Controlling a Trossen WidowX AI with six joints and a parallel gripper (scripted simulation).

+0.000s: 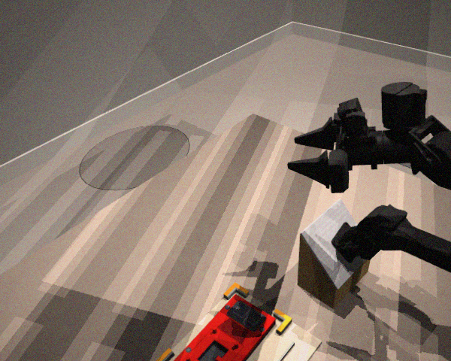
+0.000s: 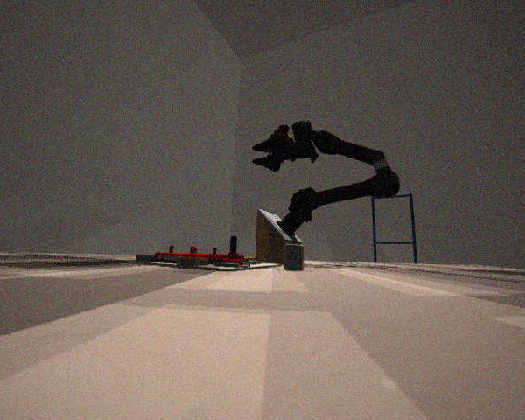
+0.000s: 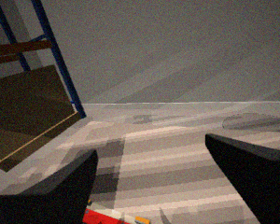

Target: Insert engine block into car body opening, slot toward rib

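My gripper tip is now 220 mm short of the engine block, 200 mm to the right of it and 330 mm above it.
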